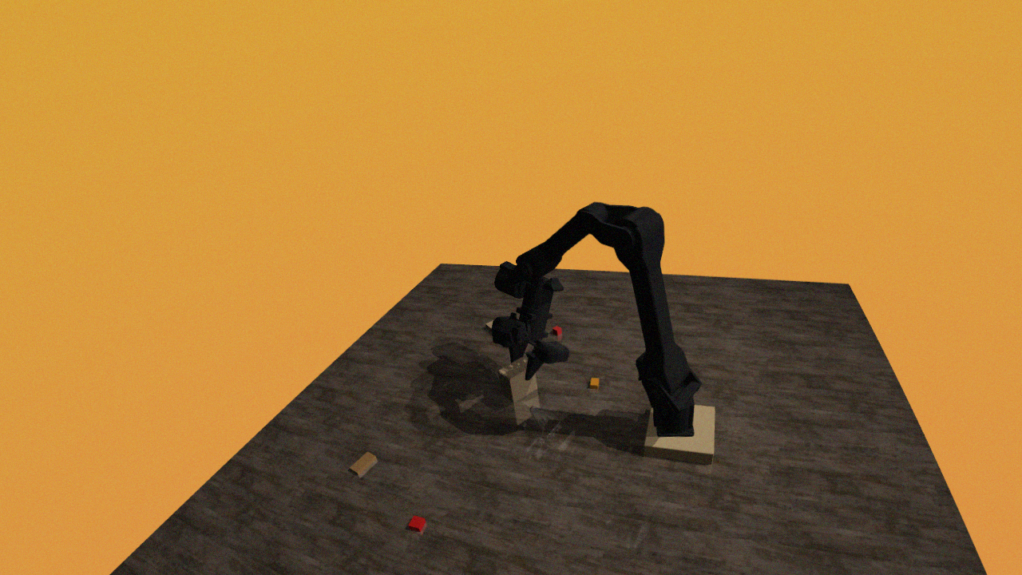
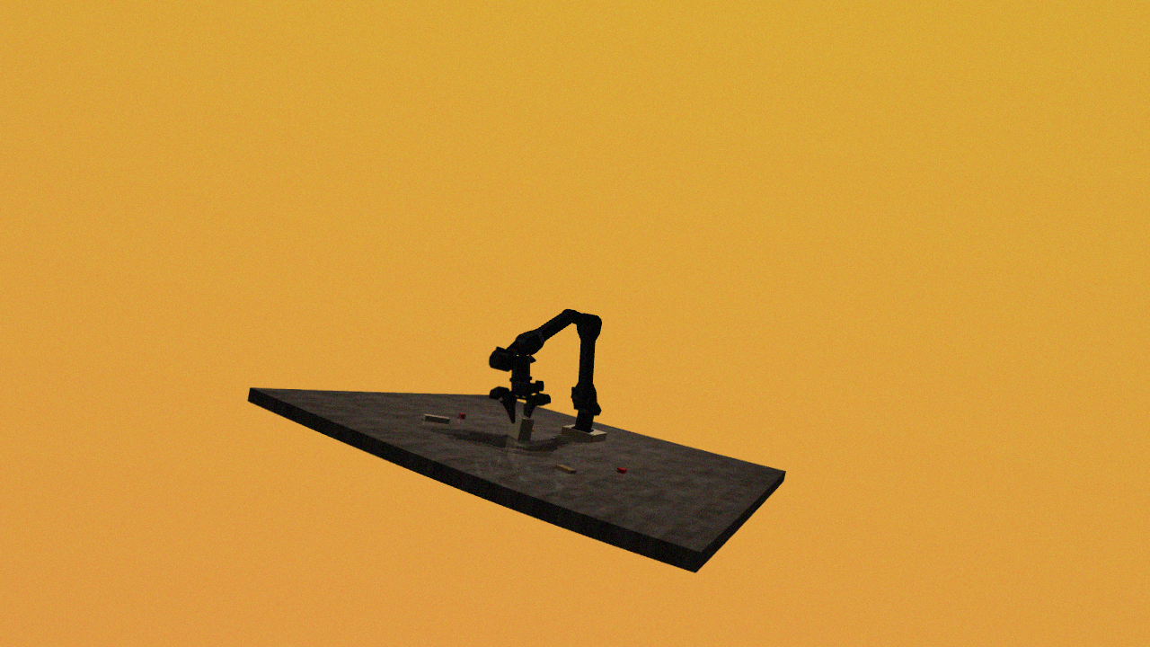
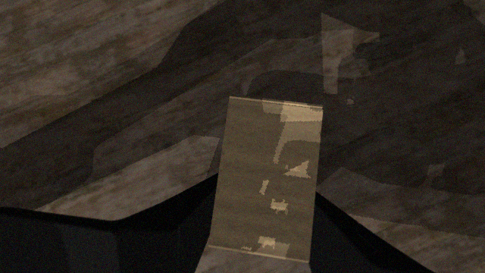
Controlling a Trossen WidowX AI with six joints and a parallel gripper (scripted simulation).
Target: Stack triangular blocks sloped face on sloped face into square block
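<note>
Now: the pale tan triangular block 10 mm to the right of my gripper tip, 10 mm behind it and 10 mm above it. The rest, counted from my gripper tip: orange cube 150 mm behind, 30 mm below, 20 mm to the right; then pale bar 220 mm to the right, 110 mm ahead, 30 mm below.
</note>
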